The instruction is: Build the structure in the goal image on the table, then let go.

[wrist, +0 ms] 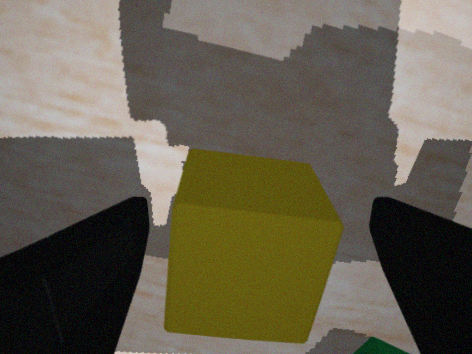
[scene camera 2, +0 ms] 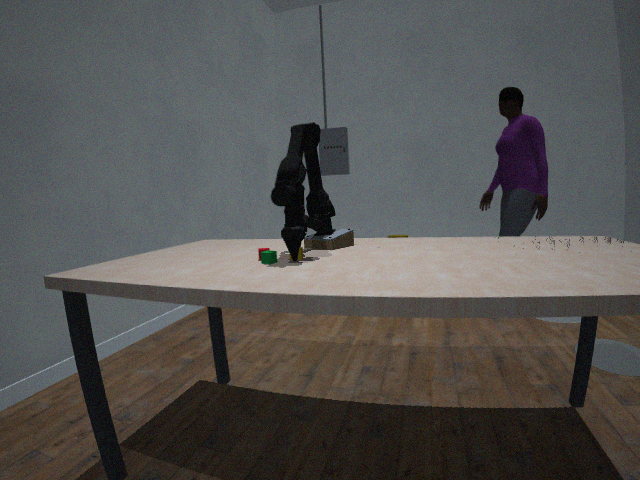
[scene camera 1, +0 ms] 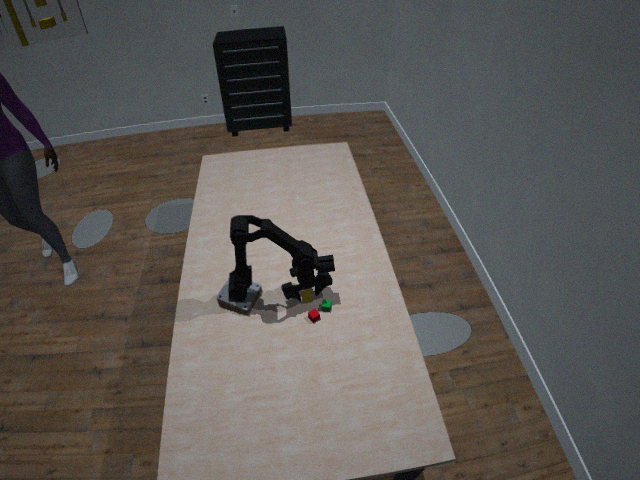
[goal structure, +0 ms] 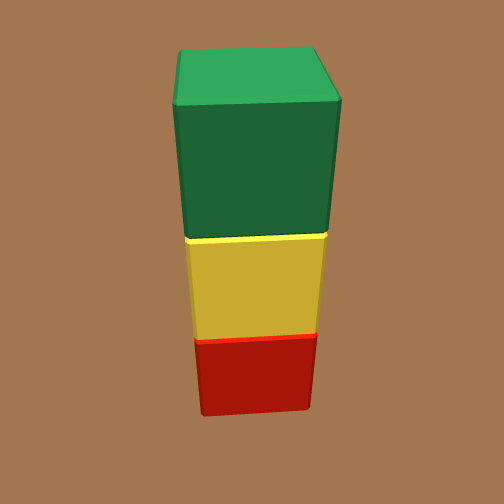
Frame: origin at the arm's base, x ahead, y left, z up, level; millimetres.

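Seen in the pictures: gripper, between the fingertips: [wrist: 261, 212] [scene camera 2: 296, 259] [scene camera 1: 308, 298]; arm's base, origin of its link: [scene camera 2: 325, 233] [scene camera 1: 237, 294].
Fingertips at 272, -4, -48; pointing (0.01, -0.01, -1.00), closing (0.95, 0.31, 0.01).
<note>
Offsets run from my fingertips to a thing's middle, as dx, dy, dz. "*": to the spot under its first point. Level surfaces: height alone.
A yellow cube {-5, -1, +16} [scene camera 1: 307, 295] [scene camera 2: 300, 254] [wrist: 250, 272] sits on the table {dz +0} [scene camera 1: 289, 392] [scene camera 2: 439, 273] between the fingers of my gripper [scene camera 1: 308, 296] [scene camera 2: 295, 258] [wrist: 261, 212]. The gripper is open, its fingers partway apart, with a gap on each side of the cube in the wrist view. A green cube {+67, -55, +16} [scene camera 1: 326, 305] [scene camera 2: 268, 257] stands close by; its corner {* +58, -35, +5} [wrist: 382, 348] shows at the bottom of the wrist view. A red cube [scene camera 1: 313, 315] [scene camera 2: 262, 253] lies near the green one, apart from it in scene camera 1.
The arm's base [scene camera 1: 239, 296] [scene camera 2: 330, 239] stands on the table near the cubes. A black drawer cabinet [scene camera 1: 254, 80] stands beyond the table's far end. A person in a purple top [scene camera 1: 18, 139] [scene camera 2: 519, 155] stands beside the table.
</note>
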